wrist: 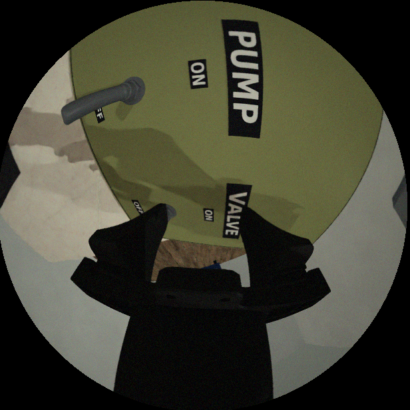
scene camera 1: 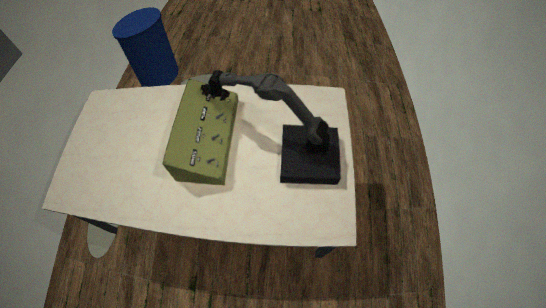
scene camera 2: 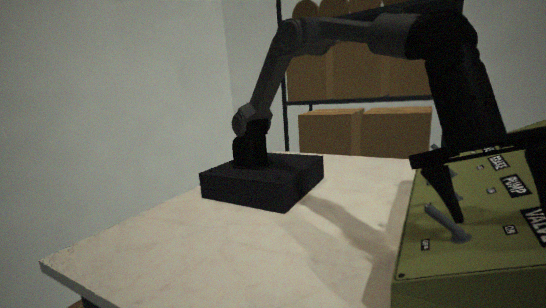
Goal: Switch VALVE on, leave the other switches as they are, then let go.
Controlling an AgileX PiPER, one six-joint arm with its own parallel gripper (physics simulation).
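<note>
The green panel (scene camera 1: pixel 182 135) (scene camera 2: pixel 450 292) (wrist: pixel 310 110) carries a row of lever switches. The VALVE lever (scene camera 2: pixel 442 220) (wrist: pixel 172 212) leans toward its OFF label in scene camera 2; the wrist view shows a small part of it, the rest hidden behind the left finger. My gripper (scene camera 1: pixel 215 95) (scene camera 2: pixel 501 216) (wrist: pixel 203 214) is open above the VALVE end of the panel. One finger is close to the lever, on its ON side in scene camera 2; contact is unclear. The other is near the VALVE label (wrist: pixel 236 210). The PUMP lever (scene camera 1: pixel 220 117) (wrist: pixel 102 100) leans toward OFF.
The BRAKE lever (scene camera 1: pixel 216 138) and DRIVE lever (scene camera 1: pixel 212 162) are further along the panel. The arm's black base (scene camera 1: pixel 310 170) (scene camera 2: pixel 245 187) stands on the pale table (scene camera 1: pixel 280 215) (scene camera 2: pixel 200 250). A blue drum (scene camera 1: pixel 150 50) stands beyond the table. Cartons (scene camera 2: pixel 330 132) sit behind.
</note>
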